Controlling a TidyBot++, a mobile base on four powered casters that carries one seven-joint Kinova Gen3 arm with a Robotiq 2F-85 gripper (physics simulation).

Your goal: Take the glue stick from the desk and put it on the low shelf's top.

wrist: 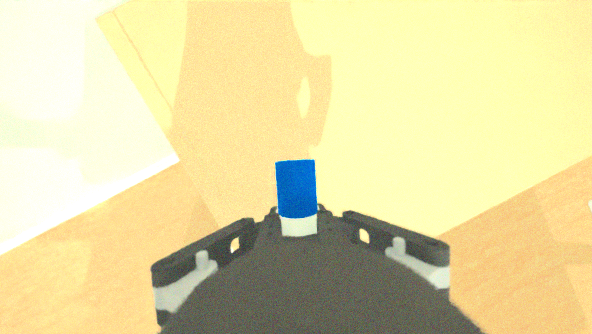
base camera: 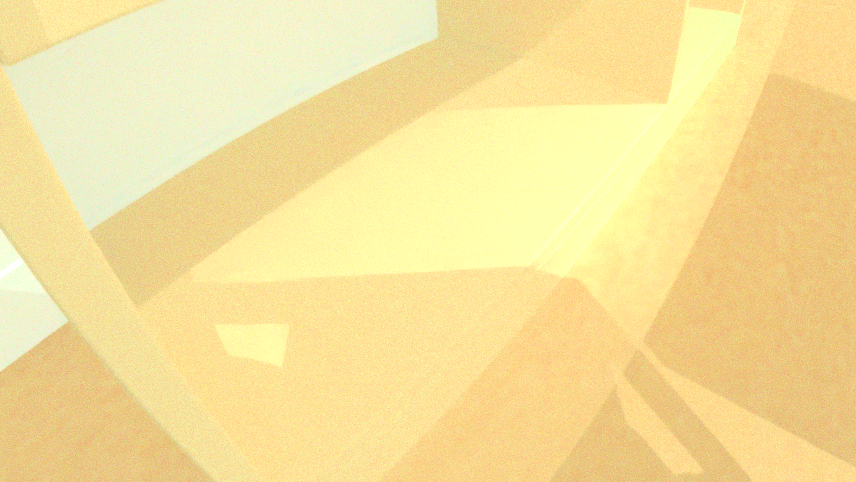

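Places are measured from the arm's base along level axes (x up, y right, z ahead), in metres.
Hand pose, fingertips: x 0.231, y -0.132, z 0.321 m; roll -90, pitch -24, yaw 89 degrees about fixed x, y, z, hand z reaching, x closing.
After its pixels a point has its place.
The glue stick (wrist: 296, 190) {x 0.296, y -0.147, z 0.351 m}, a blue cylinder with a white end, shows at the middle of the wrist view. My gripper (wrist: 297, 209) {x 0.231, y -0.132, z 0.321 m} is shut on it, with the blue part sticking out past the fingertips. A broad pale yellow board, which looks like the low shelf's top (wrist: 425, 110) {x 0.214, y -0.036, z 0.467 m}, lies below and beyond the glue stick. A darker shadow falls across its left part. The gap between the glue stick and the board is hard to judge. The glue stick and gripper do not show in the base camera view.
In the wrist view, a white surface (wrist: 45, 100) {x 0.146, y -0.489, z 0.322 m} lies at the left, and wood-toned floor (wrist: 520, 240) {x -0.396, y 1.122, z 0.374 m} shows beside the board. In the washed-out base camera view, a pale slanted board (base camera: 65, 203) {x -0.106, y -0.093, z 0.194 m} crosses the left side, near a whitish panel (base camera: 227, 77) {x -0.248, y -0.224, z 0.621 m}.
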